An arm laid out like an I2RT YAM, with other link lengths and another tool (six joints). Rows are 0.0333 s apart.
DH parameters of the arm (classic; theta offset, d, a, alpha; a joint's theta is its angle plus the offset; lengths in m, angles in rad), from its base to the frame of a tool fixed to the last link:
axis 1: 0 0.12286 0.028 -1.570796
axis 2: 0 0 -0.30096 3.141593
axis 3: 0.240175 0 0.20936 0
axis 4: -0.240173 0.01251 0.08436 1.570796
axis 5: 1.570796 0.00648 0 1.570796
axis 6: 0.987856 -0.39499 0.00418 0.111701
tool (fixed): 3.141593 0.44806 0 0
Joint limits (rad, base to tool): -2.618..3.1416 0..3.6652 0..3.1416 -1.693..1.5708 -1.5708..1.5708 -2.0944..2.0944
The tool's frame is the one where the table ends.
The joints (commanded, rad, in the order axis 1, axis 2, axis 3, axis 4, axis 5, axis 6), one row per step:
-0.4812, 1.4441, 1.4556, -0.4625, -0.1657, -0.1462
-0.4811, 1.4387, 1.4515, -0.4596, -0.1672, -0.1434
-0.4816, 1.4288, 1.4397, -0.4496, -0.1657, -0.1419
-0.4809, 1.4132, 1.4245, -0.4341, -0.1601, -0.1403
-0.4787, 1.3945, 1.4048, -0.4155, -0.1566, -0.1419
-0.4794, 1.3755, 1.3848, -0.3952, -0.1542, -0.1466
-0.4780, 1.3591, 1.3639, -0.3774, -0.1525, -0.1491
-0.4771, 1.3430, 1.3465, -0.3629, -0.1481, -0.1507
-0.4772, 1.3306, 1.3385, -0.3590, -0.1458, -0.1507
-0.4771, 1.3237, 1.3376, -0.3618, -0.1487, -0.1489
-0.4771, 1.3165, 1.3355, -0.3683, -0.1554, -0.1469
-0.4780, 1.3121, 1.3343, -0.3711, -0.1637, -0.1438
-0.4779, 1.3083, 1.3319, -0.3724, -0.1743, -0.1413
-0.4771, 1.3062, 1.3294, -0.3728, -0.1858, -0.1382
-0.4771, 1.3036, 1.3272, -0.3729, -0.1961, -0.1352
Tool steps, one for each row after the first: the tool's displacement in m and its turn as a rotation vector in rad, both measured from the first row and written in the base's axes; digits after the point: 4 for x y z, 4 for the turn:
-0.0013, 0.0007, 0.0005, 0.0011, -0.0048, 0.0003
-0.0038, 0.0017, 0.0008, -0.0020, -0.0120, -0.0022
-0.0076, 0.0035, 0.0024, -0.0100, -0.0255, -0.0072
-0.0116, 0.0062, 0.0038, -0.0208, -0.0401, -0.0075
-0.0162, 0.0084, 0.0054, -0.0346, -0.0555, -0.0085
-0.0197, 0.0106, 0.0054, -0.0434, -0.0663, -0.0078
-0.0235, 0.0127, 0.0061, -0.0523, -0.0768, -0.0103
-0.0269, 0.0143, 0.0073, -0.0569, -0.0838, -0.0126
-0.0288, 0.0154, 0.0083, -0.0558, -0.0877, -0.0105
-0.0306, 0.0167, 0.0085, -0.0511, -0.0882, -0.0051
-0.0317, 0.0174, 0.0086, -0.0457, -0.0909, 0.0004
-0.0322, 0.0183, 0.0084, -0.0399, -0.0935, 0.0093
-0.0321, 0.0191, 0.0078, -0.0327, -0.0957, 0.0195
-0.0323, 0.0198, 0.0075, -0.0266, -0.0985, 0.0279

